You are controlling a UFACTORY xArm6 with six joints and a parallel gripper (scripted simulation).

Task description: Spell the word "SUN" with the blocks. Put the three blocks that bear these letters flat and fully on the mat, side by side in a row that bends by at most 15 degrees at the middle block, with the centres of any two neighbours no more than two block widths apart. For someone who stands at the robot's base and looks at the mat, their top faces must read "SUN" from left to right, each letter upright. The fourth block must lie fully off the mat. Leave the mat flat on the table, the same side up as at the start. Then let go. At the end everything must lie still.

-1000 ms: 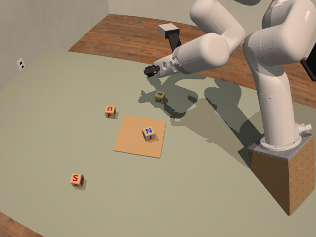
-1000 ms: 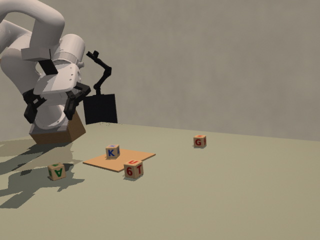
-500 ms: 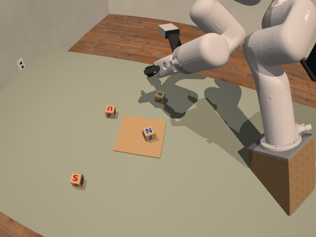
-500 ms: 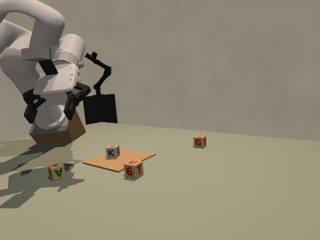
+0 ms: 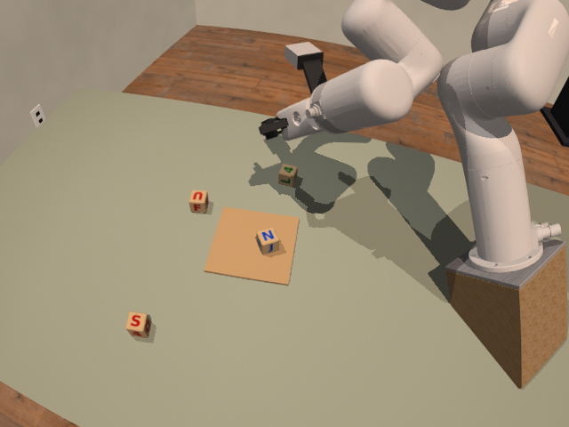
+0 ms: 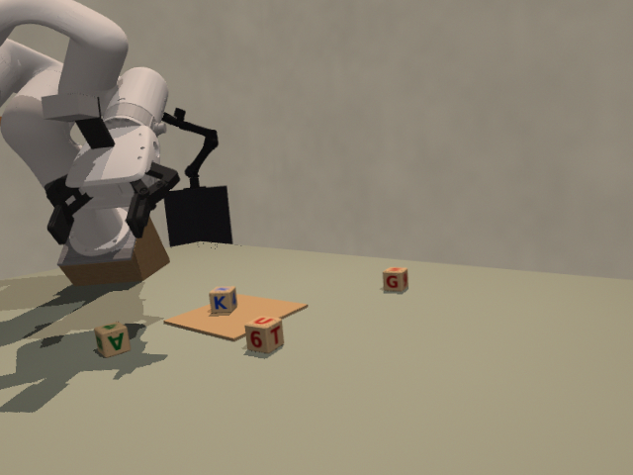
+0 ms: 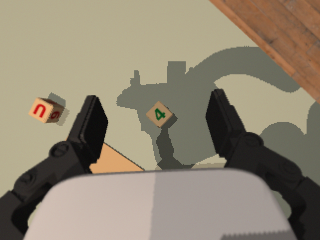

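My gripper is now 200 mm short of the S block, 340 mm to the right of it and 130 mm above it. The rest, counted from my hand: U block: 160 mm ahead, 90 mm to the left, 130 mm below; tan mat: 40 mm ahead, 160 mm to the left, 140 mm below; N block: 20 mm ahead, 160 mm to the left, 130 mm below.
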